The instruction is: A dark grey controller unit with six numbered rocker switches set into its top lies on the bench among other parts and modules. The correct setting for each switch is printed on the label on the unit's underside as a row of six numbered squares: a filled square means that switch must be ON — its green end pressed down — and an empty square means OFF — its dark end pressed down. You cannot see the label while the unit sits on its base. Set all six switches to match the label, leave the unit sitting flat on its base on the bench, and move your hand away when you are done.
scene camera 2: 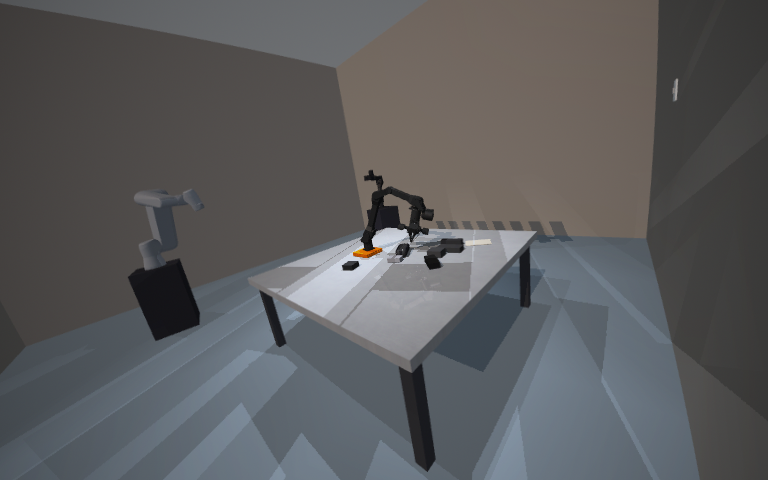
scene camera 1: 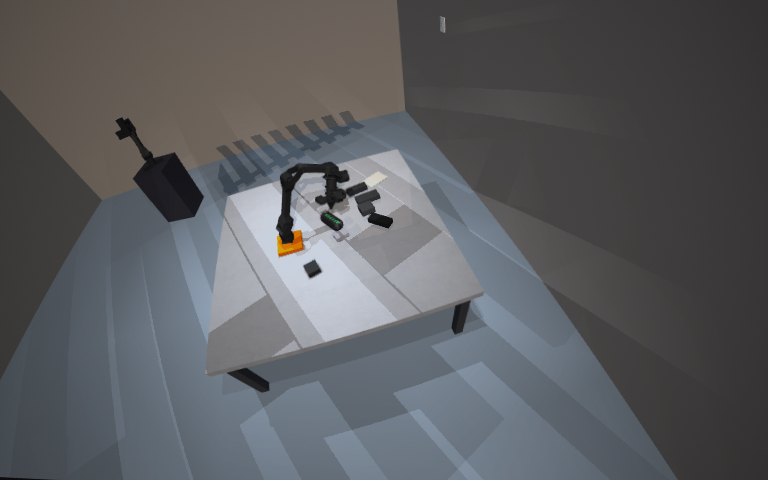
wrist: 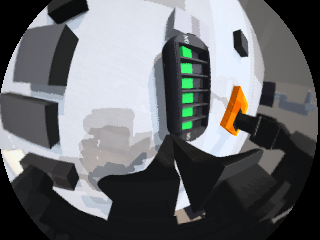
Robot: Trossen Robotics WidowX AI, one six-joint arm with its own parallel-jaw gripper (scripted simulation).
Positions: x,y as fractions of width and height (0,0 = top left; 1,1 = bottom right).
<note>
My gripper (wrist: 0.53,0.57) is shut, with nothing in its grasp. I also see a grey block (wrist: 0.56,0.10).
</note>
